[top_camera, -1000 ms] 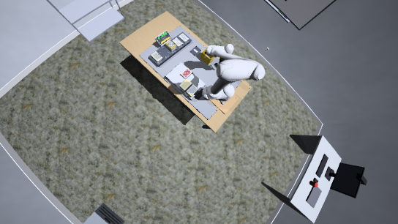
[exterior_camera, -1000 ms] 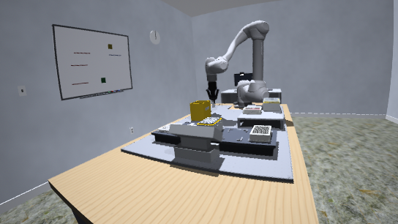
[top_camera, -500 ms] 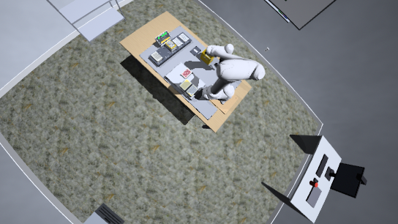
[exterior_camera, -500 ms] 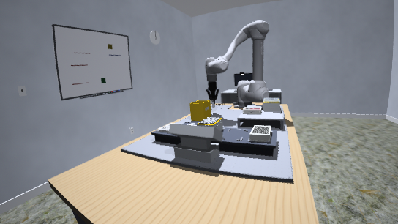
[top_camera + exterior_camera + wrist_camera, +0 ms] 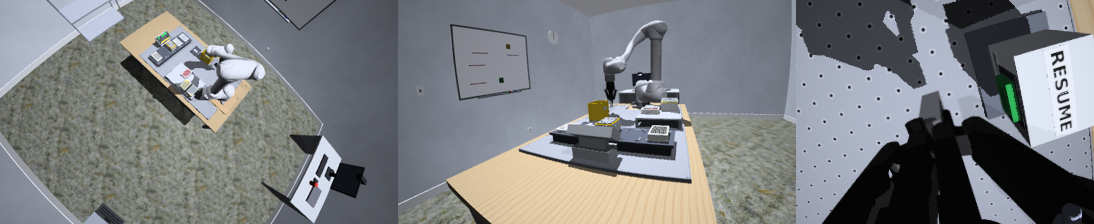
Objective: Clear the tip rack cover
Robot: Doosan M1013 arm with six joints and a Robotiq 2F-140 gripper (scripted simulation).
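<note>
Right now my hand is 10 mm short of the resume key and 60 mm to the left of it. Also, from my hand: yellow waste bin (210 mm ahead, 10 mm to the left, 40 mm below); then raised shelf (80 mm ahead, 480 mm to the left, 20 mm below); then red-topped labware item (150 mm ahead, 420 mm to the left, 10 mm below).
</note>
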